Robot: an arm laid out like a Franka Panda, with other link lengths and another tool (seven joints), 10 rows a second.
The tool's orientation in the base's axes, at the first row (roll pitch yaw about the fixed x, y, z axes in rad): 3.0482, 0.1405, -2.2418
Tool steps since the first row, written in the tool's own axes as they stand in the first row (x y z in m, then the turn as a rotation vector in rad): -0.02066, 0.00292, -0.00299, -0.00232, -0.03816, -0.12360; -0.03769, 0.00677, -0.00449, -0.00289, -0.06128, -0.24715; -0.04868, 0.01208, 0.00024, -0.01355, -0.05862, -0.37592; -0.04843, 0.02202, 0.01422, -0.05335, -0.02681, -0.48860; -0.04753, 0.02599, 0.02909, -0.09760, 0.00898, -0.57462
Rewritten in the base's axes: 0.01038, 0.01730, 0.00611, 0.02981, -0.04210, 0.11865; 0.01781, 0.03260, 0.01033, 0.04669, -0.07639, 0.23839; 0.02046, 0.04515, 0.00770, 0.04940, -0.08803, 0.36708; 0.01266, 0.05334, -0.00520, 0.04730, -0.05664, 0.48667; 0.00918, 0.05755, -0.01962, 0.04517, -0.01491, 0.58098
